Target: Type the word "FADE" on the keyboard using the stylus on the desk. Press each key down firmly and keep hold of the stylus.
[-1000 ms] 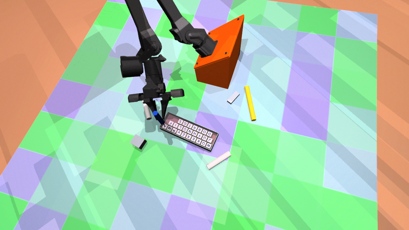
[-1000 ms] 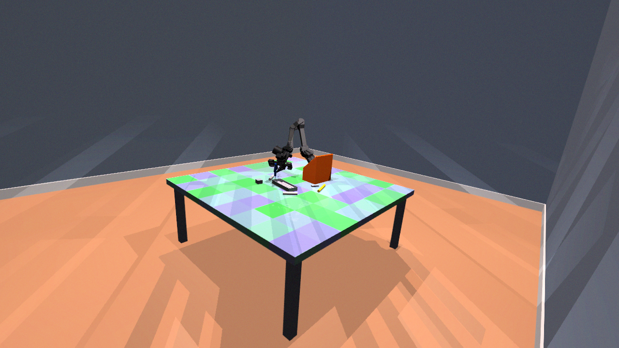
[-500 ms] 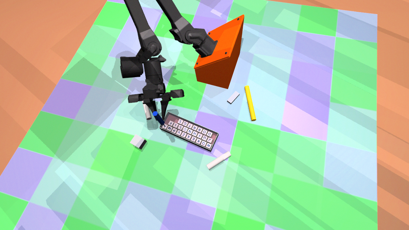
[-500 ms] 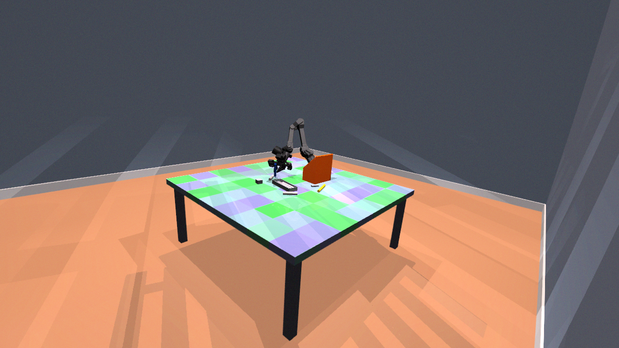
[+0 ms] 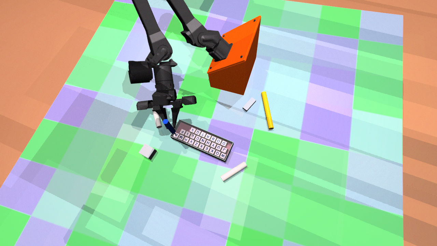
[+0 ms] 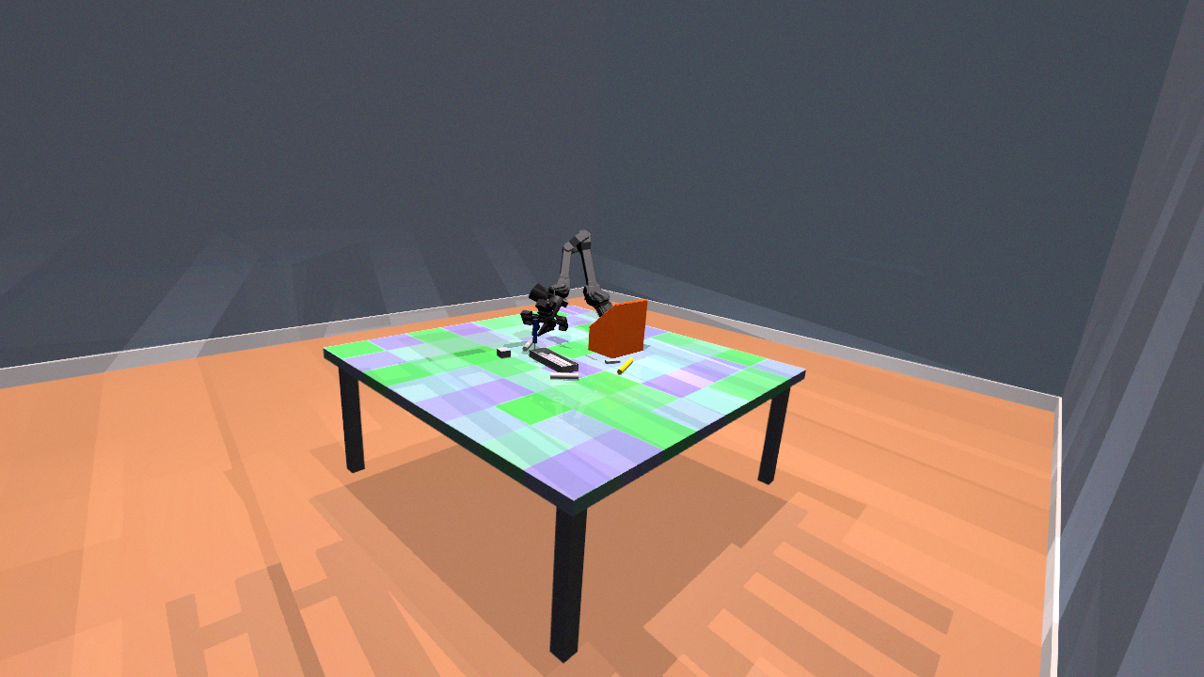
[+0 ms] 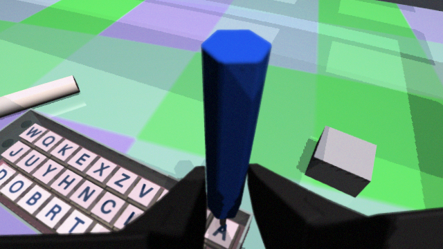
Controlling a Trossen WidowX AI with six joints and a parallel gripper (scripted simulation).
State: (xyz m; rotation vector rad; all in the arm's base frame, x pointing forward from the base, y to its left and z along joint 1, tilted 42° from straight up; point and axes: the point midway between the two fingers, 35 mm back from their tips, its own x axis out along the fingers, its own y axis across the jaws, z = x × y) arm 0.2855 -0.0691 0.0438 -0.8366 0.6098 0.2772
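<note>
My gripper tip is now 2 cm above the blue stylus. The rest, counted from my gripper tip: grey cube (9 cm ahead, 7 cm to the right, 7 cm below); then yellow rod (21 cm behind, 27 cm to the left, 8 cm below).
</note>
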